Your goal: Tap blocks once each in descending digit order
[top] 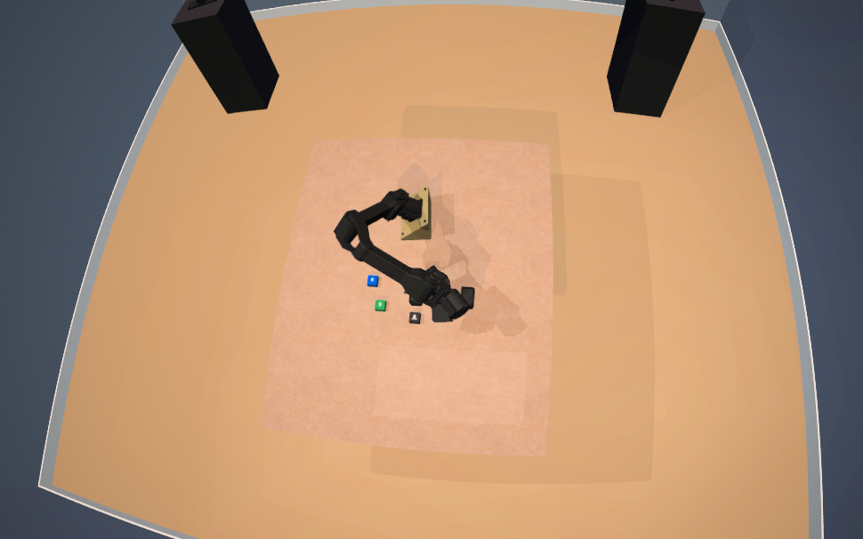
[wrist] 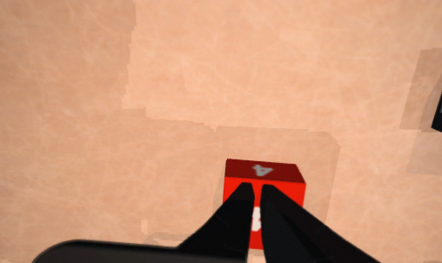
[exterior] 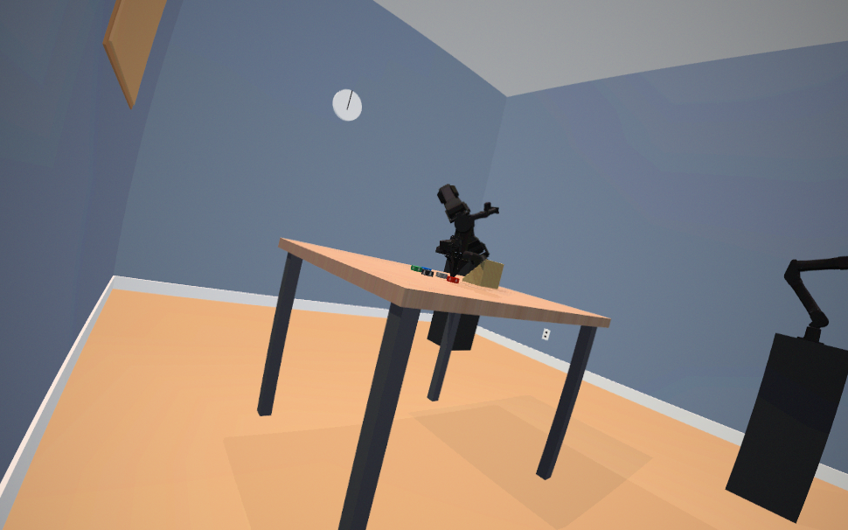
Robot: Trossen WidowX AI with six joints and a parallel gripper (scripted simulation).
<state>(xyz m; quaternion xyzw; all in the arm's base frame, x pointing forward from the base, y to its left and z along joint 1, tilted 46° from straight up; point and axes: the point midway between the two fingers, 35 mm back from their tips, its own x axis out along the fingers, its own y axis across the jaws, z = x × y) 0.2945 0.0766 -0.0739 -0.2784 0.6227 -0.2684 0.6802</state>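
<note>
My gripper tip is 1 cm past the red block and 1 cm above it. From my gripper tip the other things lie so: grey block 11 cm to the right, 5 cm behind, 1 cm below; black block 9 cm to the right, 4 cm ahead, 1 cm below; green block 20 cm to the right, 1 cm below, 1 cm ahead.
</note>
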